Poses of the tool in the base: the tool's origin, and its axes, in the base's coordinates. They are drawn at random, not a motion.
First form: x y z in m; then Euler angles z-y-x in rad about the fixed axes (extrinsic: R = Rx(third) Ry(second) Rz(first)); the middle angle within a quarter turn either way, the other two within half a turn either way.
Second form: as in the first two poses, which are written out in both.
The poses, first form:
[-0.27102, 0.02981, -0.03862, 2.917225, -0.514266, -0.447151]
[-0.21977, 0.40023, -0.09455, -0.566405, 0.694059, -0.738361]
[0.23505, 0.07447, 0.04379, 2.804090, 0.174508, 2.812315]
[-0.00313, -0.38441, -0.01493, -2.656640, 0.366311, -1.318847]
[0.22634, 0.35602, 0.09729, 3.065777, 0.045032, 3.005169]
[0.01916, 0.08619, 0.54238, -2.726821, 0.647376, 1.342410]
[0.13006, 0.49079, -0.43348, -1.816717, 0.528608, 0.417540]
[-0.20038, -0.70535, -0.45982, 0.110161, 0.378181, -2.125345]
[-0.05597, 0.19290, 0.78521, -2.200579, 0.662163, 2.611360]
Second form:
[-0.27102, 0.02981, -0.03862, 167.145, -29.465, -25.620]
[-0.21977, 0.40023, -0.09455, -32.453, 39.767, -42.305]
[0.23505, 0.07447, 0.04379, 160.663, 9.999, 161.134]
[-0.00313, -0.38441, -0.01493, -152.214, 20.988, -75.564]
[0.22634, 0.35602, 0.09729, 175.656, 2.580, 172.184]
[0.01916, 0.08619, 0.54238, -156.235, 37.092, 76.914]
[0.13006, 0.49079, -0.43348, -104.090, 30.287, 23.923]
[-0.20038, -0.70535, -0.45982, 6.312, 21.668, -121.773]
[-0.05597, 0.19290, 0.78521, -126.084, 37.939, 149.620]

